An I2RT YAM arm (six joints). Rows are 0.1 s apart.
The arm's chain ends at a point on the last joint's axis. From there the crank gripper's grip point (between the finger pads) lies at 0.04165 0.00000 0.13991 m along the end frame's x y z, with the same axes.
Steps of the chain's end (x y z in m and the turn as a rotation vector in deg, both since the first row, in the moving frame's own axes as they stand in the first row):
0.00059, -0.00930, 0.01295, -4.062, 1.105, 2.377
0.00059, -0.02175, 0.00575, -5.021, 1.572, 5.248
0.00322, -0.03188, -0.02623, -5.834, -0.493, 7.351
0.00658, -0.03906, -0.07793, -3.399, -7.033, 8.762
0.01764, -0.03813, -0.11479, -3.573, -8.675, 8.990
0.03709, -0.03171, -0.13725, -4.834, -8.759, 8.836
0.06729, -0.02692, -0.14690, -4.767, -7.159, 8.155
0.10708, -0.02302, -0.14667, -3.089, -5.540, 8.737
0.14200, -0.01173, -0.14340, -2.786, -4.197, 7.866
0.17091, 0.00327, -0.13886, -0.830, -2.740, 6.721
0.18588, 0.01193, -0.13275, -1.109, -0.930, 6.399
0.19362, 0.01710, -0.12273, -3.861, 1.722, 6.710
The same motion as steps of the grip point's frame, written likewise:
0.00304, 0.00236, 0.01171, -4.062, 1.105, 2.377
0.00367, -0.00559, 0.00385, -5.021, 1.572, 5.248
0.00077, -0.01244, -0.02687, -5.834, -0.493, 7.351
-0.01190, -0.02565, -0.07434, -3.399, -7.033, 8.762
-0.00503, -0.02446, -0.11061, -3.573, -8.675, 8.990
0.01401, -0.01502, -0.13333, -4.834, -8.759, 8.836
0.04836, -0.01050, -0.14355, -4.767, -7.159, 8.155
0.09238, -0.01013, -0.14369, -3.089, -5.540, 8.737
0.13083, 0.00011, -0.14104, -2.786, -4.197, 7.866
0.16378, 0.00979, -0.13708, -0.830, -2.740, 6.721
0.18320, 0.01915, -0.13216, -1.109, -0.930, 6.399
0.19696, 0.03156, -0.12452, -3.861, 1.722, 6.710

